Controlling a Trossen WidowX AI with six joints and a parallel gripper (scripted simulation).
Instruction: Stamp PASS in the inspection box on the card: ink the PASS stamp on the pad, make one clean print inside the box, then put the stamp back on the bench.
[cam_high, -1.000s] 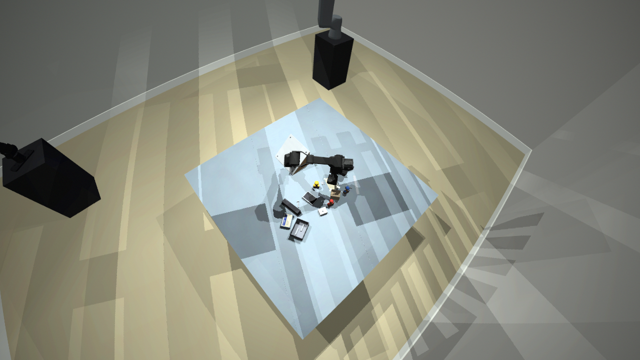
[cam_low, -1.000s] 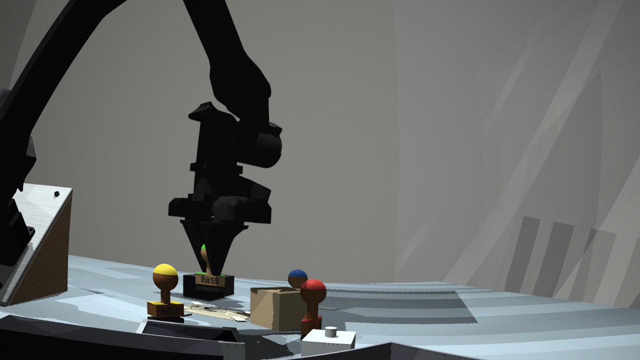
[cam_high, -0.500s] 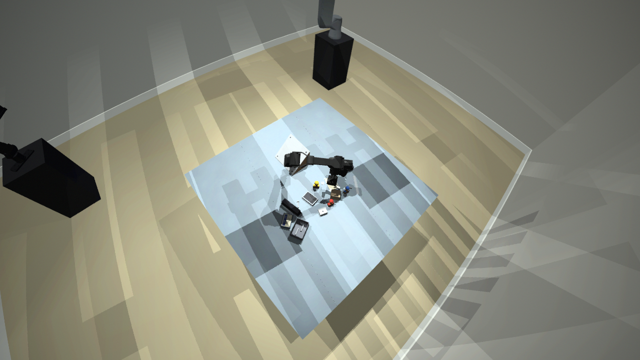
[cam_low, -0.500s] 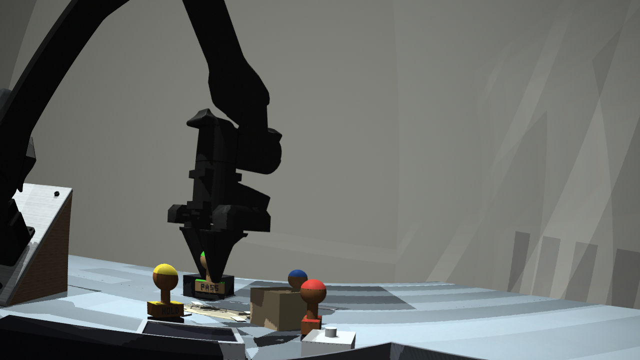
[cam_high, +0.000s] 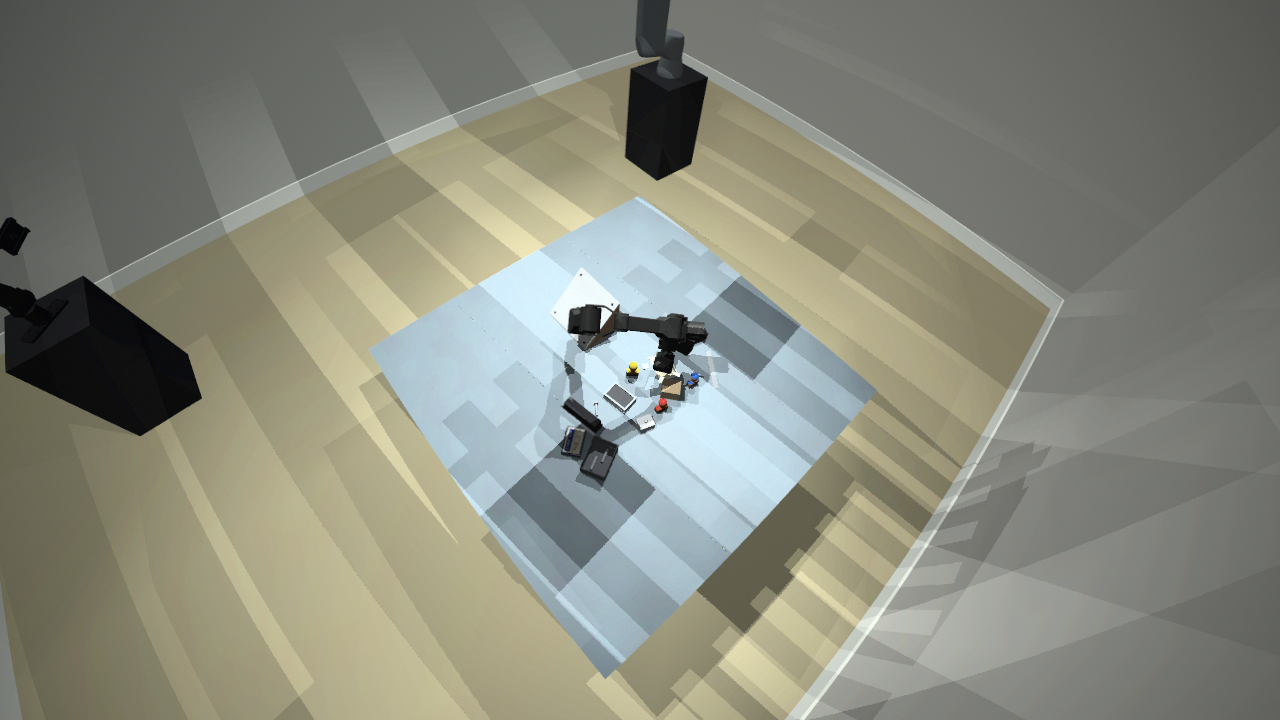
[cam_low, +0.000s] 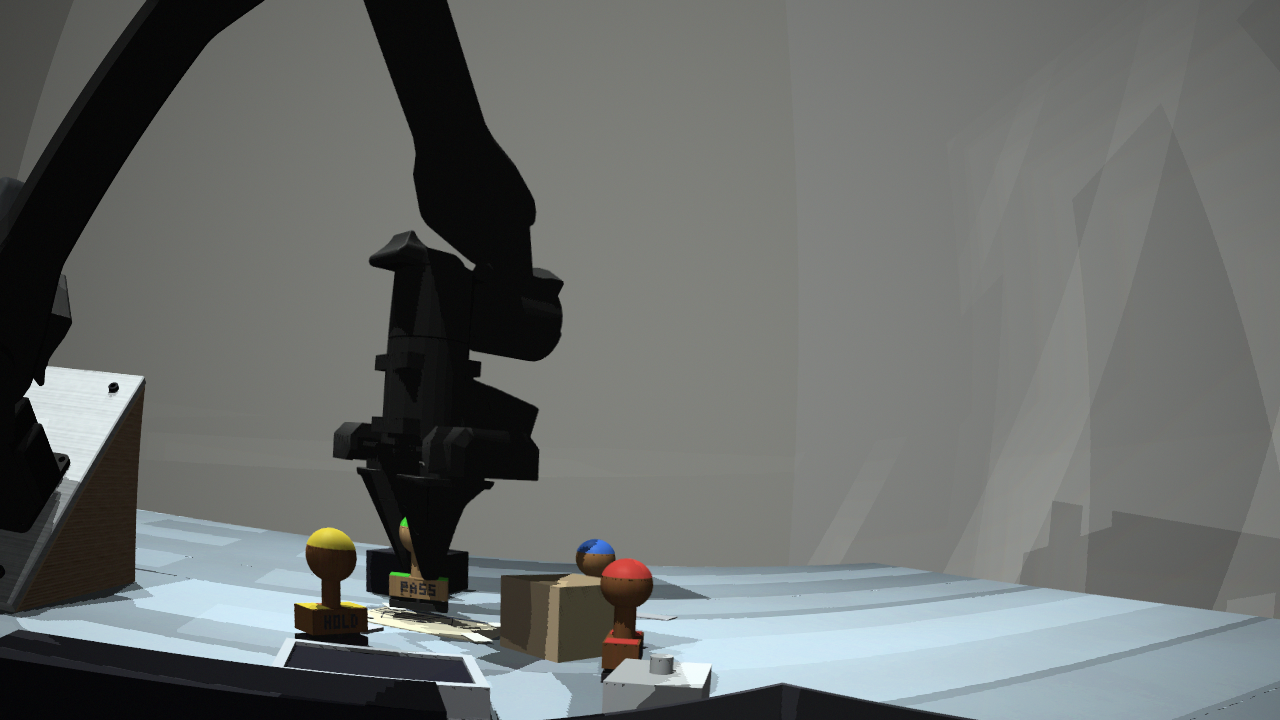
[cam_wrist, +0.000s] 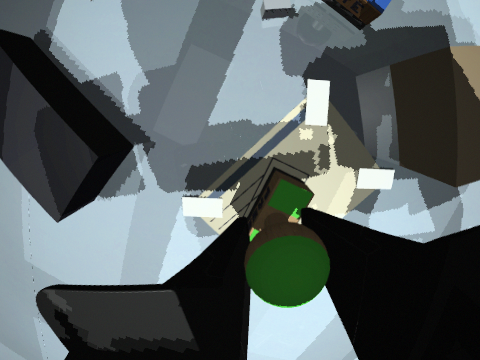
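My gripper tip is now 30 mm above the card, 10 mm to the left of it and 10 mm short of it. The rest, counted from my gripper tip: tan box: 90 mm ahead, 60 mm to the right, 10 mm below; yellow stamp: 110 mm to the right, 40 mm behind, 10 mm below; green-edged stamp: right at my gripper tip.
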